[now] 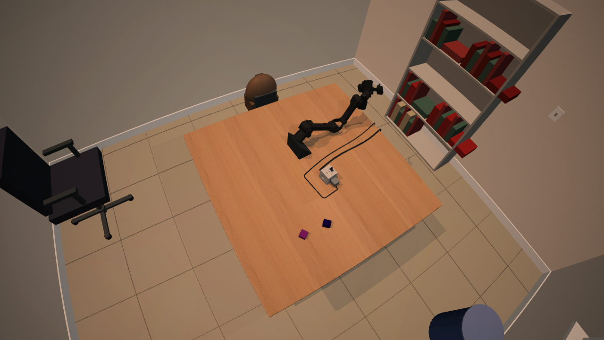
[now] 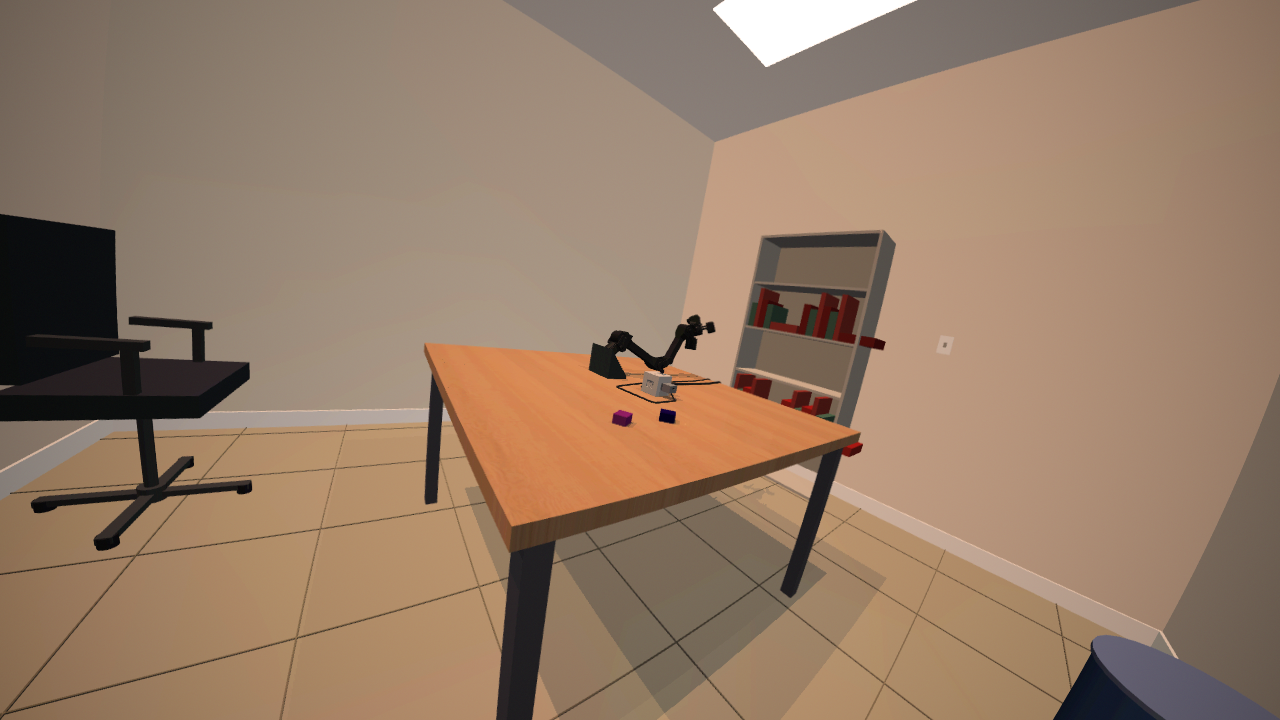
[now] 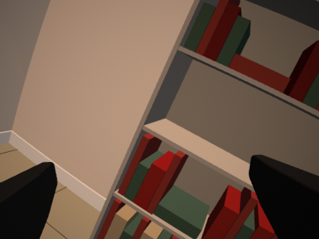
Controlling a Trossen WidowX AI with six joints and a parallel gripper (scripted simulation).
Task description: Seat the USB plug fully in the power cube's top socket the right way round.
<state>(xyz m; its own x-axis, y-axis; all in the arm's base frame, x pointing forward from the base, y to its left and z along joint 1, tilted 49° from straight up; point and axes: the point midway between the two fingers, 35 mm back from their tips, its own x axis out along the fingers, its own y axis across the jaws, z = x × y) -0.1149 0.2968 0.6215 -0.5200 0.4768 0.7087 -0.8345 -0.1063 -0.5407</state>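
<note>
My gripper tip is 590 mm to the left of the black USB plug, 460 mm short of it and 160 mm above it. Also, from my gripper tip: framed USB socket 590 mm to the right, 450 mm ahead, 180 mm below; dark blue cube 760 mm to the right, 740 mm ahead, 240 mm below; magenta cube 910 mm to the right, 740 mm ahead, 240 mm below.
</note>
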